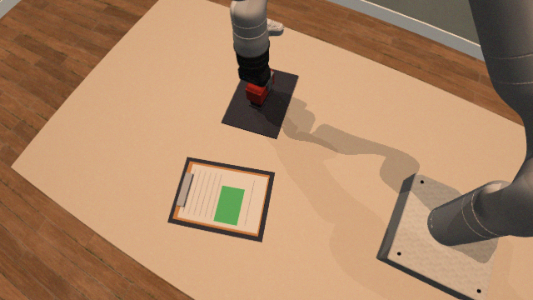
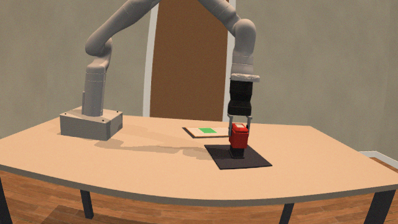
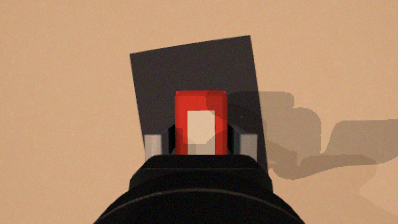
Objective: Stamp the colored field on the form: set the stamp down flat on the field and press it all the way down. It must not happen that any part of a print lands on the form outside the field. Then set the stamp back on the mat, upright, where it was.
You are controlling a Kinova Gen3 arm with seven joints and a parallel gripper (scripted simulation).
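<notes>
My hand is 4 cm above the red stamp. From my hand the other things lie so: clipboard: 1 cm ahead, 32 cm to the left, 8 cm below.
</notes>
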